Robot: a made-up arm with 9 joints. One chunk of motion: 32 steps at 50 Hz.
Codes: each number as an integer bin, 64 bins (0 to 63) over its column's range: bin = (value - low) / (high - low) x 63, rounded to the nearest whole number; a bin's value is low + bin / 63 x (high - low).
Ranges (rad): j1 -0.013..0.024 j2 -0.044..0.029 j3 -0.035..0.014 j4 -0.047..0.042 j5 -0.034..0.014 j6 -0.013..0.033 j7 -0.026..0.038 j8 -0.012..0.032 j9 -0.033..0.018
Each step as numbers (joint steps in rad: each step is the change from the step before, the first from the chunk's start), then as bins.
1 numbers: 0.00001 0.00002 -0.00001 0.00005 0.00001 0.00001 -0.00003 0.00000 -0.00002
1 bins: 22 38 45 33 45 18 26 17 41
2 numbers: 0.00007 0.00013 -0.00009 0.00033 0.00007 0.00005 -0.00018 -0.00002 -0.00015
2 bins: 22 38 45 34 45 18 25 17 41
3 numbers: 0.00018 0.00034 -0.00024 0.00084 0.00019 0.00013 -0.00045 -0.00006 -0.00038
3 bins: 22 38 45 34 45 18 25 17 40
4 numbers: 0.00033 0.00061 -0.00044 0.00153 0.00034 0.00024 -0.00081 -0.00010 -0.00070
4 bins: 23 38 44 34 45 18 25 17 40
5 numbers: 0.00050 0.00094 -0.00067 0.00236 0.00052 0.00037 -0.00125 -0.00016 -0.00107
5 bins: 23 39 44 35 45 18 24 17 39
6 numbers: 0.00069 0.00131 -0.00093 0.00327 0.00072 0.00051 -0.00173 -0.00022 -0.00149
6 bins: 23 39 44 36 46 19 24 17 39
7 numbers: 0.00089 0.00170 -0.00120 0.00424 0.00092 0.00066 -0.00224 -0.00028 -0.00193
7 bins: 24 39 43 36 46 19 23 17 38
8 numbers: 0.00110 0.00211 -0.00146 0.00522 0.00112 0.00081 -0.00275 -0.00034 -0.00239
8 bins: 24 40 43 37 46 19 23 17 38
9 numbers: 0.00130 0.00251 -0.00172 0.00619 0.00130 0.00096 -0.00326 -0.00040 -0.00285
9 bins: 24 40 43 38 46 19 22 17 37
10 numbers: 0.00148 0.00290 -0.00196 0.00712 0.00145 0.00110 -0.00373 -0.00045 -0.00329
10 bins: 25 40 42 38 47 19 22 17 37
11 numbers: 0.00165 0.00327 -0.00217 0.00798 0.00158 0.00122 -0.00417 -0.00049 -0.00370
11 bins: 25 41 42 39 47 19 21 16 36
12 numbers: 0.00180 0.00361 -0.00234 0.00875 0.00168 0.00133 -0.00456 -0.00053 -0.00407
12 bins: 25 41 42 39 47 20 21 16 36
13 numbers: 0.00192 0.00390 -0.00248 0.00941 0.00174 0.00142 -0.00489 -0.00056 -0.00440
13 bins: 25 41 42 40 47 20 21 16 35
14 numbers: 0.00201 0.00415 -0.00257 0.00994 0.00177 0.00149 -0.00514 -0.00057 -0.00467
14 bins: 26 42 42 40 47 20 21 16 35
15 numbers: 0.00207 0.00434 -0.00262 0.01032 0.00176 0.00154 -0.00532 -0.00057 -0.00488
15 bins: 26 42 42 41 47 20 20 16 35
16 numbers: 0.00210 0.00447 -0.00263 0.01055 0.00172 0.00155 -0.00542 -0.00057 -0.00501
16 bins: 26 42 42 41 47 20 20 16 35
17 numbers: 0.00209 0.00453 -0.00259 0.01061 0.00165 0.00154 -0.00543 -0.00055 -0.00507
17 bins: 26 42 42 41 47 20 20 16 35
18 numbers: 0.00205 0.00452 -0.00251 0.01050 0.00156 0.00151 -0.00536 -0.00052 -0.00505
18 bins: 26 42 42 41 47 20 20 16 35
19 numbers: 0.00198 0.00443 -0.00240 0.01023 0.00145 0.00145 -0.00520 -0.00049 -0.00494
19 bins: 26 42 42 41 47 20 20 16 35
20 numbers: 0.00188 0.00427 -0.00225 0.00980 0.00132 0.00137 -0.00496 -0.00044 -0.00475
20 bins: 25 42 42 40 46 20 21 17 35
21 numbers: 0.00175 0.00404 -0.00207 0.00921 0.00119 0.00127 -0.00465 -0.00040 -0.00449
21 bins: 25 41 42 40 46 20 21 17 35
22 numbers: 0.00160 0.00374 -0.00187 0.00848 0.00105 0.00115 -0.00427 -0.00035 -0.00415
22 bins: 25 41 43 39 46 19 21 17 36
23 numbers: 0.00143 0.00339 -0.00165 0.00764 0.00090 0.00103 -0.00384 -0.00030 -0.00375
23 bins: 25 41 43 39 46 19 22 17 36
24 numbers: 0.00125 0.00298 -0.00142 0.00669 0.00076 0.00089 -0.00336 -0.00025 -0.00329
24 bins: 24 41 43 38 46 19 22 17 37
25 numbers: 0.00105 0.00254 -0.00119 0.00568 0.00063 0.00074 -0.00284 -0.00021 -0.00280
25 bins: 24 40 43 37 45 19 23 17 37
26 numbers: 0.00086 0.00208 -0.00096 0.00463 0.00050 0.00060 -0.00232 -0.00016 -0.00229
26 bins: 24 40 44 37 45 19 23 17 38
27 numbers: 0.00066 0.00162 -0.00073 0.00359 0.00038 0.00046 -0.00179 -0.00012 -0.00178
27 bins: 23 39 44 36 45 18 24 17 39
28 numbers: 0.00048 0.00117 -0.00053 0.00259 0.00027 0.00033 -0.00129 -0.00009 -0.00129
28 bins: 23 39 44 35 45 18 24 17 39
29 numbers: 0.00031 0.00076 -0.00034 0.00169 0.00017 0.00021 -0.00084 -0.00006 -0.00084
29 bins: 23 39 45 34 45 18 25 17 40
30 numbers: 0.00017 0.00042 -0.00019 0.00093 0.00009 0.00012 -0.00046 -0.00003 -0.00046
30 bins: 22 38 45 34 45 18 25 17 40
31 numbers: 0.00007 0.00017 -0.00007 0.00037 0.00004 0.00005 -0.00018 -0.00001 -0.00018
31 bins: 22 38 45 34 45 18 25 17 41
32 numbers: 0.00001 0.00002 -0.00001 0.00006 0.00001 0.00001 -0.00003 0.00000 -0.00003
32 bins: 22 38 45 33 45 18 26 17 41
